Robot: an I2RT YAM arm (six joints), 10 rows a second.
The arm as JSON. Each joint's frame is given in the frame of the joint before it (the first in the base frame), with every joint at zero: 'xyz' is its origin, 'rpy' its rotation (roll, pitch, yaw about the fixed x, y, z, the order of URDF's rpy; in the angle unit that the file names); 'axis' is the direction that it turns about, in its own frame. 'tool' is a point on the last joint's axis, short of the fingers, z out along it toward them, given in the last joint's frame.
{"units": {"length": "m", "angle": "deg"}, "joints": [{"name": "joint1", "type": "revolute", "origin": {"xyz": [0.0, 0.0, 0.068], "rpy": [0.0, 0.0, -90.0]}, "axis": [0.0, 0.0, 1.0]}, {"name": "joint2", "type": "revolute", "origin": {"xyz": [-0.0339, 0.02, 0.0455], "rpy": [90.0, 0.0, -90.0]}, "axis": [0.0, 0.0, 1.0]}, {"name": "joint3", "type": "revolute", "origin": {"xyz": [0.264, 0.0, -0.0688], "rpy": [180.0, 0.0, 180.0]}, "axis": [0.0, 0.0, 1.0]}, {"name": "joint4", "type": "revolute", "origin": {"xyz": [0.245, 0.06, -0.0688], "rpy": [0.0, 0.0, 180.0]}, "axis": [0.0, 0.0, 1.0]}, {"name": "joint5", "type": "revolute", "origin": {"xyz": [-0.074, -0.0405, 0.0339], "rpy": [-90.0, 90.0, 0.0]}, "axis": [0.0, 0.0, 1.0]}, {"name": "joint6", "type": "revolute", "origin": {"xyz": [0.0, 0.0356, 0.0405], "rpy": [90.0, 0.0, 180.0]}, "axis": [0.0, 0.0, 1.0]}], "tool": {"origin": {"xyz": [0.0, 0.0, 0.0], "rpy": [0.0, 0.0, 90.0]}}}
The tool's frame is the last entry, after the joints.
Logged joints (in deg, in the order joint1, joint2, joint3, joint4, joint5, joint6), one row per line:
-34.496, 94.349, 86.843, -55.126, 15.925, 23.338
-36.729, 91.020, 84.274, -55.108, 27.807, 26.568
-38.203, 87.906, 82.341, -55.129, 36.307, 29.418
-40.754, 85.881, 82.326, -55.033, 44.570, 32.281
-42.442, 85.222, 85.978, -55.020, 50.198, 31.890
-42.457, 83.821, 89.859, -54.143, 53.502, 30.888
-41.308, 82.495, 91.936, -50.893, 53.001, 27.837
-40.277, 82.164, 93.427, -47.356, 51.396, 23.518
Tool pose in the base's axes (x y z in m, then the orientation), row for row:
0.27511, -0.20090, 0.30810, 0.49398, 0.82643, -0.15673, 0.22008
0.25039, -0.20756, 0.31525, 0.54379, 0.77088, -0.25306, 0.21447
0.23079, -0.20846, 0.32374, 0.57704, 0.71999, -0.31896, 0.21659
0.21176, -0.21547, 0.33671, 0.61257, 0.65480, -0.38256, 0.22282
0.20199, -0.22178, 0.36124, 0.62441, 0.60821, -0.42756, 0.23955
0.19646, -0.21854, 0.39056, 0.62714, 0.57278, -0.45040, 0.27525
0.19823, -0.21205, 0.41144, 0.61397, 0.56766, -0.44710, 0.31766
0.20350, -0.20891, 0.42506, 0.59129, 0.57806, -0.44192, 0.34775
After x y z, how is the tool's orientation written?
As a quaternion, x y z w.
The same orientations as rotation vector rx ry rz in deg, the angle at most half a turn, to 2 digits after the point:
78.27, 130.95, -24.84
86.42, 122.52, -40.22
91.61, 114.30, -50.63
96.93, 103.61, -60.53
97.94, 95.40, -67.06
96.58, 88.20, -69.36
92.57, 85.58, -67.41
87.85, 85.88, -65.66

